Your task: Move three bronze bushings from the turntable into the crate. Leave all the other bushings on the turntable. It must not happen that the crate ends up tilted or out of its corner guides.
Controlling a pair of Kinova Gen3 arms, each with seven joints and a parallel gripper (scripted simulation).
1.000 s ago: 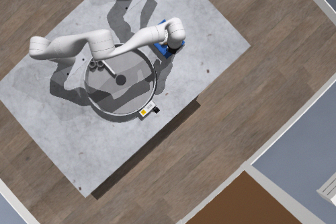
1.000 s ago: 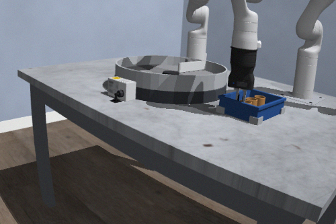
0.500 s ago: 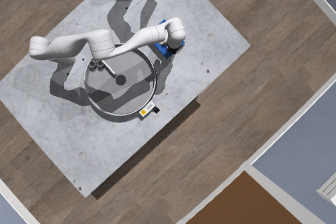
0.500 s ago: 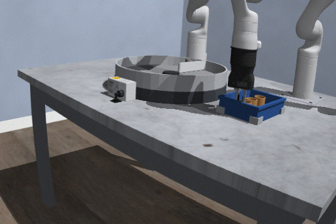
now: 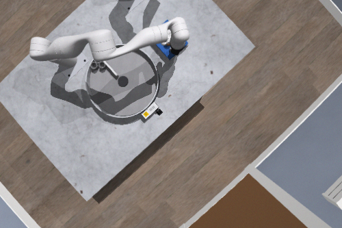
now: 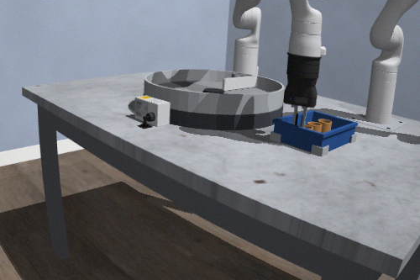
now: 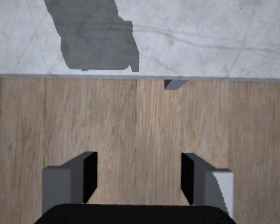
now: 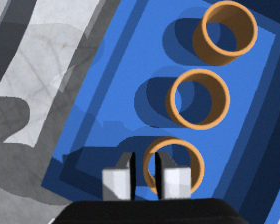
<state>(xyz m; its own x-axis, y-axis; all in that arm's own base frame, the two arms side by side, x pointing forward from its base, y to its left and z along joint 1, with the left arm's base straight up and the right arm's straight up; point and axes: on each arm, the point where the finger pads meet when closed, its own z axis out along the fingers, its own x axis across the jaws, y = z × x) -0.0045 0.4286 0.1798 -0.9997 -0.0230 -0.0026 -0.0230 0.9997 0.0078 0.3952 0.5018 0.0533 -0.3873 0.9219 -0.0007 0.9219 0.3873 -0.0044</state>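
Observation:
Now: right hand 6 cm past the blue crate, 3 cm to the right of it and 3 cm above it. The rest, counted from my right hand: turntable: 33 cm to the right, 9 cm behind.

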